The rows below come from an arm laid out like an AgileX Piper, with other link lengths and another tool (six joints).
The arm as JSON. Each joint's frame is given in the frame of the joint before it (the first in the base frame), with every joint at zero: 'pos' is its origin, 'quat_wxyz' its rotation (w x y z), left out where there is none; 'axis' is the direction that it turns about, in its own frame. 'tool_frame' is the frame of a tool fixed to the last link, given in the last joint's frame.
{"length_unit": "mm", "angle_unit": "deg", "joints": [
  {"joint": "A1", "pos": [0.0, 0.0, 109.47], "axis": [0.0, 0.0, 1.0]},
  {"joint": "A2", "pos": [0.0, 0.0, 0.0], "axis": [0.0, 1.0, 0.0]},
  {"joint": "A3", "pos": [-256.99, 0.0, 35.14], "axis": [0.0, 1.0, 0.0]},
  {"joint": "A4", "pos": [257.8, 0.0, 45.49], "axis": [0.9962, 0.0, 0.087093]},
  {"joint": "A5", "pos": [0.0, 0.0, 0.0], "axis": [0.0, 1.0, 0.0]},
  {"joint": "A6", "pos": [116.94, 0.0, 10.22], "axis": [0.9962, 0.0, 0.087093]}
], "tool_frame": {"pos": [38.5, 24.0, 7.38], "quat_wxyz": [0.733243, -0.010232, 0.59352, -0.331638]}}
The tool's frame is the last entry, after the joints.
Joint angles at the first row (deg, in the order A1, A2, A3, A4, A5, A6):
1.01, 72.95, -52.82, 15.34, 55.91, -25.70
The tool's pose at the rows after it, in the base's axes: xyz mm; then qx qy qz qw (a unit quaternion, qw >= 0):
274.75 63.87 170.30 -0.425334 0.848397 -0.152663 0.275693
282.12 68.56 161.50 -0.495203 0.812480 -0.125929 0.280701
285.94 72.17 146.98 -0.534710 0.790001 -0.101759 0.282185
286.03 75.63 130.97 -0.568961 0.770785 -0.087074 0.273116
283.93 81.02 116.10 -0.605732 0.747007 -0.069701 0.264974
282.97 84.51 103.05 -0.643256 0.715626 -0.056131 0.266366
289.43 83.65 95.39 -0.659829 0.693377 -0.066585 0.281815
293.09 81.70 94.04 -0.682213 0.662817 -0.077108 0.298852
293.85 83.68 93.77 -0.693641 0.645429 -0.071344 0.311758
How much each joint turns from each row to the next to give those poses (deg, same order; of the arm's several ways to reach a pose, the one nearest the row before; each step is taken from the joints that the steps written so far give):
0.00, 6.29, -4.24, 0.50, 2.21, -7.96
0.00, 4.84, -2.91, 2.45, 1.67, -10.42
0.00, 3.78, -0.60, 2.19, -0.11, -6.98
0.84, 3.11, 0.00, 0.12, -0.35, -4.20
1.26, 2.88, 0.00, 0.10, -0.09, -4.30
0.90, 2.50, 0.00, 0.35, -0.67, -5.57
0.10, 1.27, 0.00, 0.23, -2.86, -3.87
0.00, 0.07, -0.03, 0.00, -1.71, -4.64
0.00, 0.29, -0.10, 1.45, -0.21, -3.55

